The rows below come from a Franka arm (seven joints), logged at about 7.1 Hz.
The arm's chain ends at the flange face. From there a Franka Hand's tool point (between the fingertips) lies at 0.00 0.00 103.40 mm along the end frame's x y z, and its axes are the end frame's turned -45 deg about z.
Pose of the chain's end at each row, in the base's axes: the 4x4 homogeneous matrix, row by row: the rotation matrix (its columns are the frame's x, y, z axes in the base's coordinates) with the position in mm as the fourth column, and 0 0 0 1 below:
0.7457 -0.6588 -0.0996 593.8; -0.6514 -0.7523 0.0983 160.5; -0.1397 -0.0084 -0.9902 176.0; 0 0 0 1
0.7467 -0.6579 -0.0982 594.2; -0.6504 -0.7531 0.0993 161.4; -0.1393 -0.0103 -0.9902 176.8; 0 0 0 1
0.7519 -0.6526 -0.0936 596.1; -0.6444 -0.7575 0.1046 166.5; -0.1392 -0.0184 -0.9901 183.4; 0 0 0 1
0.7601 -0.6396 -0.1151 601.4; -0.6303 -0.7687 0.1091 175.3; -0.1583 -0.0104 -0.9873 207.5; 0 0 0 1
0.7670 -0.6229 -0.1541 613.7; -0.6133 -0.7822 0.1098 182.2; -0.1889 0.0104 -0.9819 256.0; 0 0 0 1
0.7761 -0.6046 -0.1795 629.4; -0.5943 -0.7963 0.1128 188.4; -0.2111 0.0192 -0.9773 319.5; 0 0 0 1
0.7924 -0.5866 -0.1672 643.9; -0.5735 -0.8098 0.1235 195.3; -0.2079 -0.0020 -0.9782 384.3; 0 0 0 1
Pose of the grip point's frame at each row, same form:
0.9931 0.0614 -0.0996 583.5; 0.0713 -0.9926 0.0983 170.7; -0.0928 -0.1047 -0.9902 73.6; 0 0 0 1
0.9932 0.0628 -0.0982 584.0; 0.0726 -0.9924 0.0993 171.7; -0.0912 -0.1058 -0.9902 74.4; 0 0 0 1
0.9931 0.0702 -0.0936 586.4; 0.0800 -0.9913 0.1046 177.3; -0.0854 -0.1114 -0.9901 81.0; 0 0 0 1
0.9897 0.0852 -0.1151 589.5; 0.0979 -0.9892 0.1091 186.6; -0.1046 -0.1193 -0.9873 105.4; 0 0 0 1
0.9828 0.1019 -0.1541 597.8; 0.1194 -0.9868 0.1098 193.6; -0.1409 -0.1262 -0.9819 154.5; 0 0 0 1
0.9763 0.1213 -0.1795 610.8; 0.1428 -0.9833 0.1128 200.1; -0.1628 -0.1357 -0.9773 218.4; 0 0 0 1
0.9751 0.1455 -0.1672 626.6; 0.1671 -0.9781 0.1235 208.1; -0.1456 -0.1484 -0.9782 283.2; 0 0 0 1

